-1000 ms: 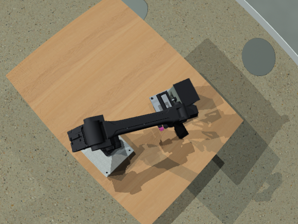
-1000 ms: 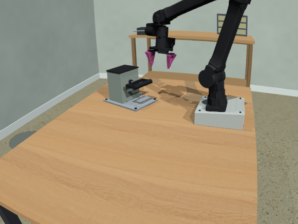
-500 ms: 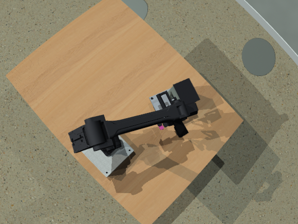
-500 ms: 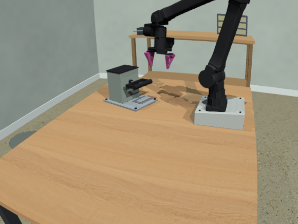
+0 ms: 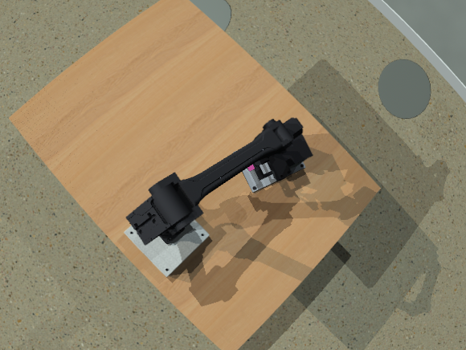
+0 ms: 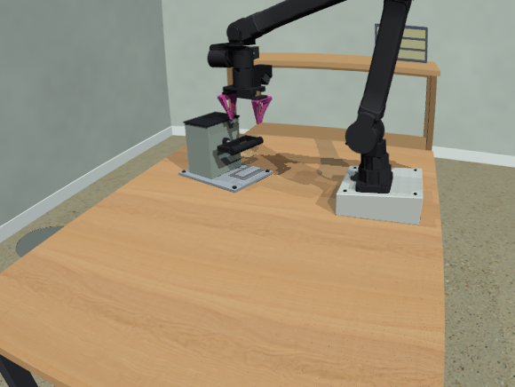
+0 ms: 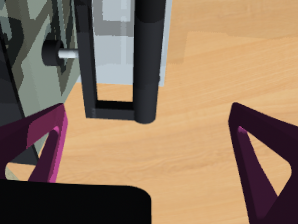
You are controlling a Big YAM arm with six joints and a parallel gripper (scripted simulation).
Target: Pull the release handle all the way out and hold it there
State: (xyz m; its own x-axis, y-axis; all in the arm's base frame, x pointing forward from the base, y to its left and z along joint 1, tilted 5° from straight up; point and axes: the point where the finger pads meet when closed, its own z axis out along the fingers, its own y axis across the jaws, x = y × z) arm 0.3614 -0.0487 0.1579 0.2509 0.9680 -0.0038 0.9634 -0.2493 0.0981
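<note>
The release handle grip lies 8 cm below my hand, 5 cm ahead of it and 2 cm to the right of it. From my hand the other things lie so: grey baseplate: 18 cm below, 9 cm ahead, 3 cm to the right.
</note>
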